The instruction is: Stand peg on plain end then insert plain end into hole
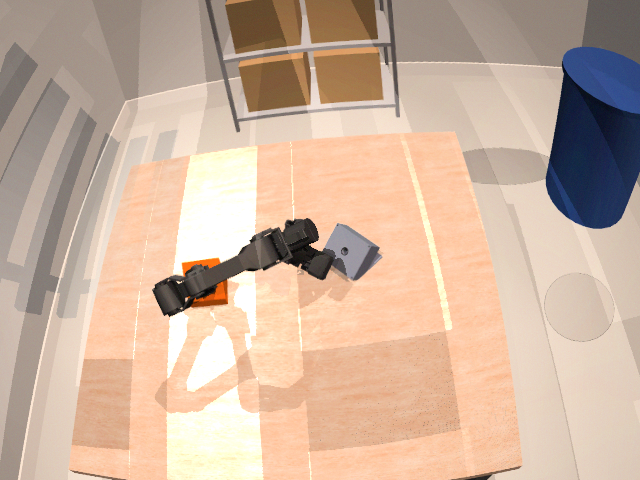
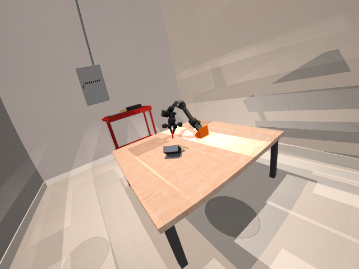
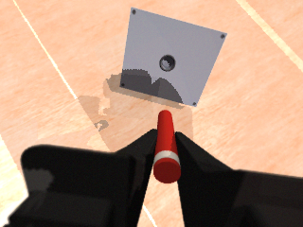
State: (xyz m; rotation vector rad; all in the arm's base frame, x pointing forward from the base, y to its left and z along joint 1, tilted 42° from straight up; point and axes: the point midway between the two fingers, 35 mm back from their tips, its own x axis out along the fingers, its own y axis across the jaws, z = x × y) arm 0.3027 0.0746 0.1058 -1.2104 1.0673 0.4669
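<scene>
My gripper tip is 8 cm short of the grey sloped panel, 10 cm to the right of it and 10 cm above it. Also, from my gripper tip: red peg: 1 cm behind, 1 cm to the right, 1 cm above.
</scene>
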